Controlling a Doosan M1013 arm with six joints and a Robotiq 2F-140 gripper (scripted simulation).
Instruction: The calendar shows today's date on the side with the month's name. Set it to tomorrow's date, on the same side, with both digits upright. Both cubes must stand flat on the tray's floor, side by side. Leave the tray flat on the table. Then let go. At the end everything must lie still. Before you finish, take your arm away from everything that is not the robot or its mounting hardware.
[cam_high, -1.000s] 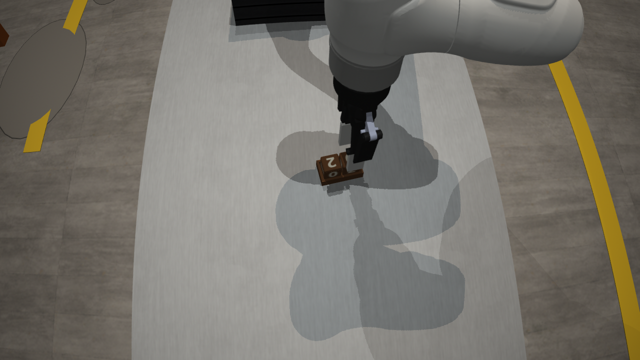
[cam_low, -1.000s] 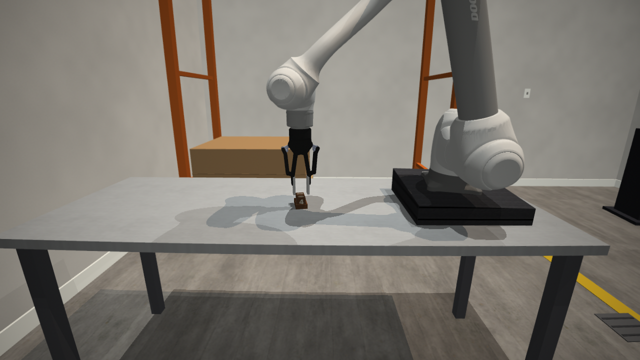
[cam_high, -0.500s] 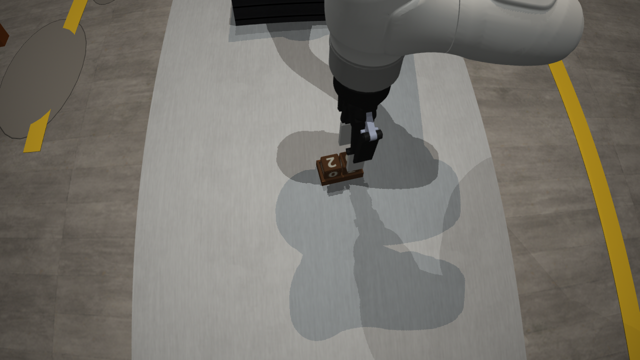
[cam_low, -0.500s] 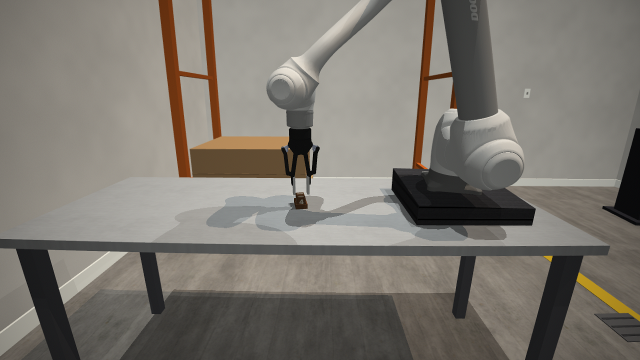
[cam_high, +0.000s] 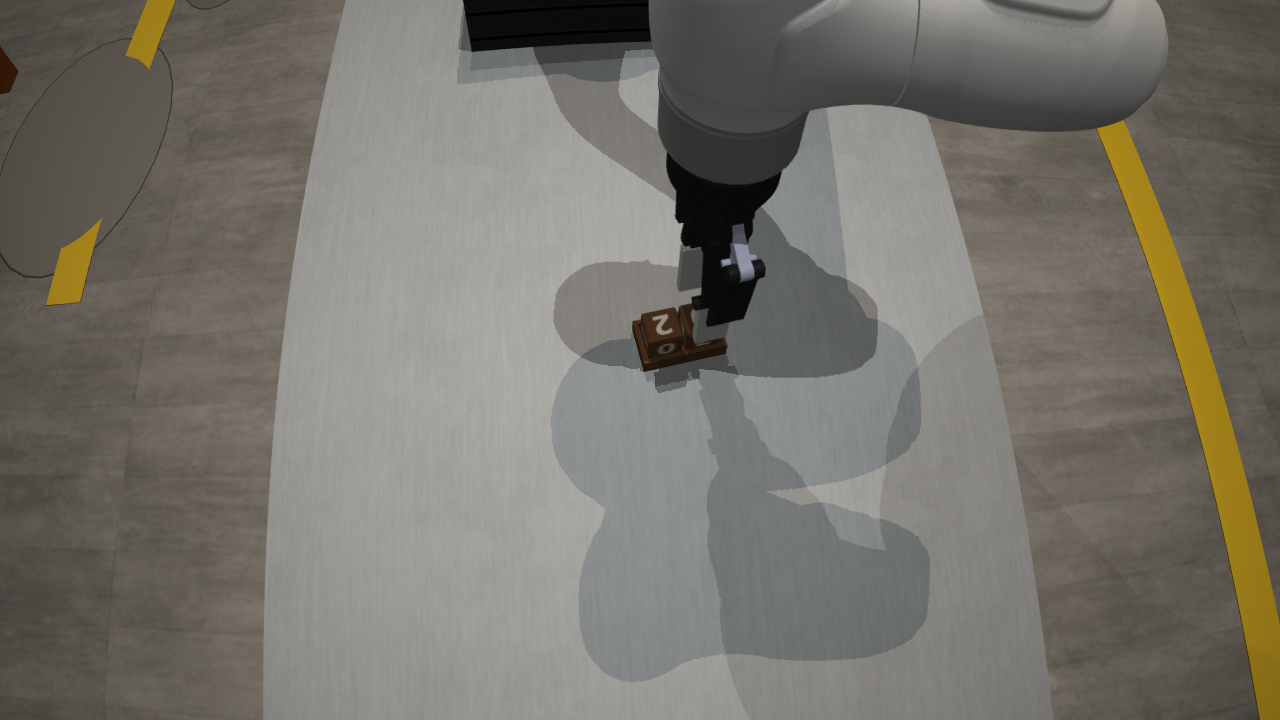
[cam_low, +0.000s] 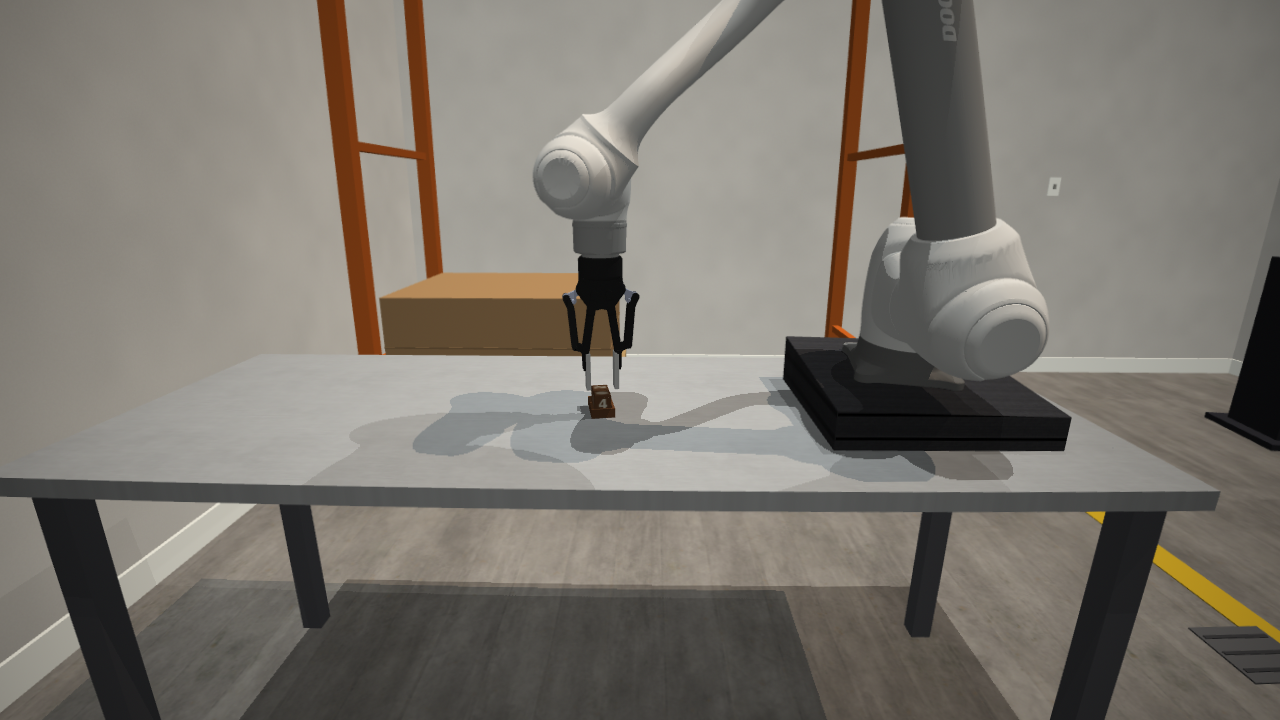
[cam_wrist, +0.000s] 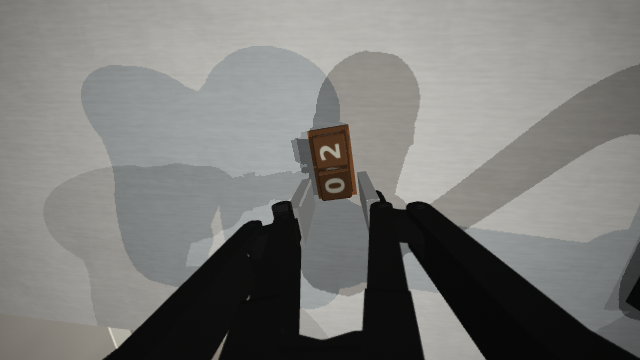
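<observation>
Right now my hand is 1 cm short of the brown calendar tray, 2 cm to the left of it and 7 cm above it.
</observation>
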